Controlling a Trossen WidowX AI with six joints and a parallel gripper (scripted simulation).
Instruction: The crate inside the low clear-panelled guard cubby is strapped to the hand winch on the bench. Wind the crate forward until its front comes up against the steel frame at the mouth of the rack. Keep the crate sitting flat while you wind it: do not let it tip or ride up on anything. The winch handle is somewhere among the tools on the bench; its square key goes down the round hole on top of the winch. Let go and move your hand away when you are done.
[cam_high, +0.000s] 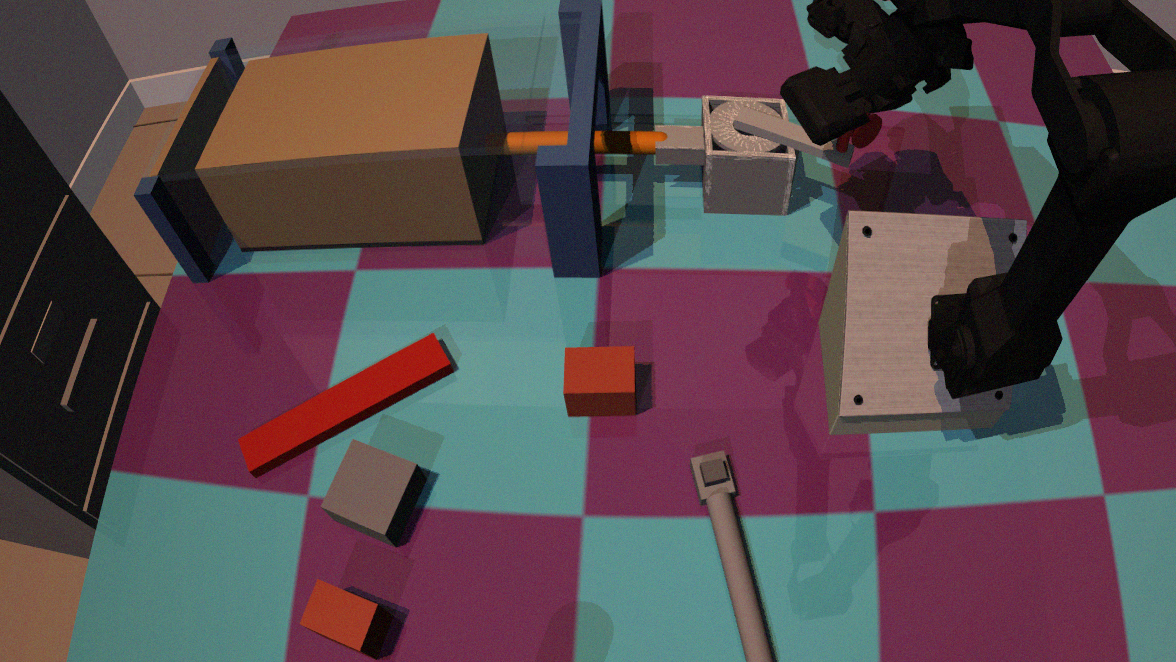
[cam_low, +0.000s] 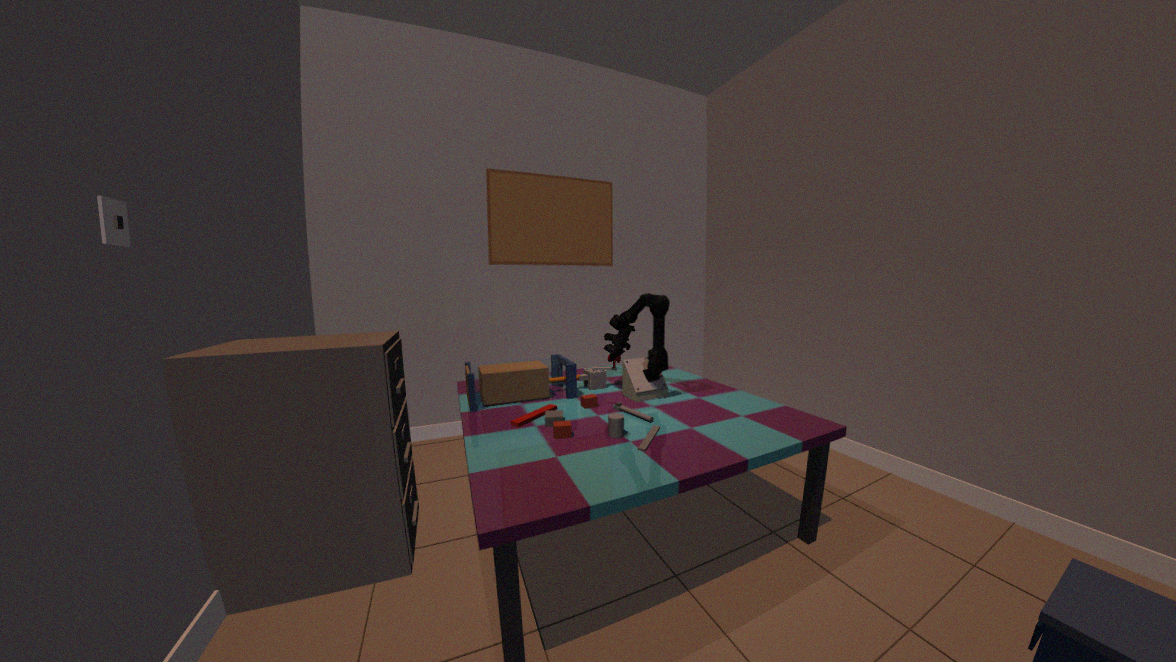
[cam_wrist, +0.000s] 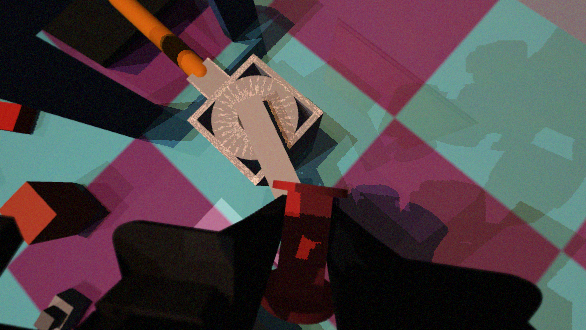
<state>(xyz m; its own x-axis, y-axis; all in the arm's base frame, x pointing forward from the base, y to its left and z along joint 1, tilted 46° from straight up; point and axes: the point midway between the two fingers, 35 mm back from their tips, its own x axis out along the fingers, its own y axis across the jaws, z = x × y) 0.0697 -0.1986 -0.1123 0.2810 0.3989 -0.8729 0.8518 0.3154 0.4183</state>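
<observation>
Now: gripper tip 3 cm short of the grey crank handle and 3 cm above it. Round my gripper tip: blue steel frame: 24 cm ahead, 4 cm to the right, 3 cm below; then red knob: 1 cm behind, 1 cm to the left; then grey winch: 7 cm ahead, 4 cm to the right, 10 cm below.
</observation>
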